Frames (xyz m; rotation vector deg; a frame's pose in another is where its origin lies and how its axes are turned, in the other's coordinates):
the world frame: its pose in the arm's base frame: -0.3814 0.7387 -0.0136 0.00 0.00 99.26
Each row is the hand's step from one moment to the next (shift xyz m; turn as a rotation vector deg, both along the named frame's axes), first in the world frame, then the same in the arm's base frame.
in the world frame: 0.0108 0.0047 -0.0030 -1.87 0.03 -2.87
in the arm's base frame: -0.0064 0.0099 -0.0030 0.27 -1.85 -2.87
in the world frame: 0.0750 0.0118 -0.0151 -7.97 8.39 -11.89
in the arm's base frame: -0.0237 0.0721 -0.0151 -7.00 -9.22 -11.89
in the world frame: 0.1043 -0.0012 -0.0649 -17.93 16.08 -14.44
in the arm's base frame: -0.0156 0.1031 -0.0649 -12.99 -20.28 -14.44
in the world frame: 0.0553 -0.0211 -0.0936 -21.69 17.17 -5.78
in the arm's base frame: 0.0119 0.0580 -0.0936 -13.46 -24.17 -5.78
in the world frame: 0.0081 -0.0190 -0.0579 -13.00 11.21 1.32
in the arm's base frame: 0.0174 0.0111 -0.0579 -8.97 -14.63 1.32
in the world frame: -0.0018 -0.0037 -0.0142 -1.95 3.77 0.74
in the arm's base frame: 0.0039 -0.0012 -0.0142 -3.41 -2.53 0.74
